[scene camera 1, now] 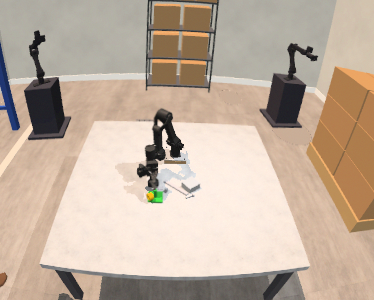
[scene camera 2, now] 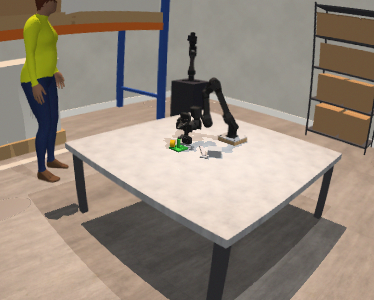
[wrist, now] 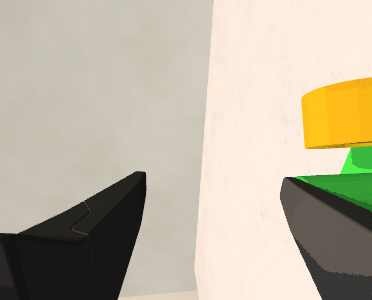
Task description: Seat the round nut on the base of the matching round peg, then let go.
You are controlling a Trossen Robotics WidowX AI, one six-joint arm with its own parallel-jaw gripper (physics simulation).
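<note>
The yellow round nut [scene camera 1: 150,196] [scene camera 2: 172,143] [wrist: 337,116] is beside the peg, at the left edge of the green base [scene camera 1: 158,200] [scene camera 2: 181,149] in both scene views. It is not around the peg and seems tilted or on its edge. The green round peg [scene camera 2: 178,143] [wrist: 345,186] stands upright on that base; in the wrist view it is partly hidden behind the right finger. My gripper [scene camera 1: 152,187] [scene camera 2: 186,141] [wrist: 213,184] is open and empty, just behind the peg and nut in the first scene view. Whether the nut touches the peg is too small to tell.
A grey block [scene camera 1: 190,185] [scene camera 2: 214,154] lies on the table [scene camera 1: 175,240] [scene camera 2: 200,195] to the right of the green base, with a thin rod [scene camera 1: 176,188] beside it. The arm's mount [scene camera 1: 175,162] [scene camera 2: 233,140] is farther back on the table.
</note>
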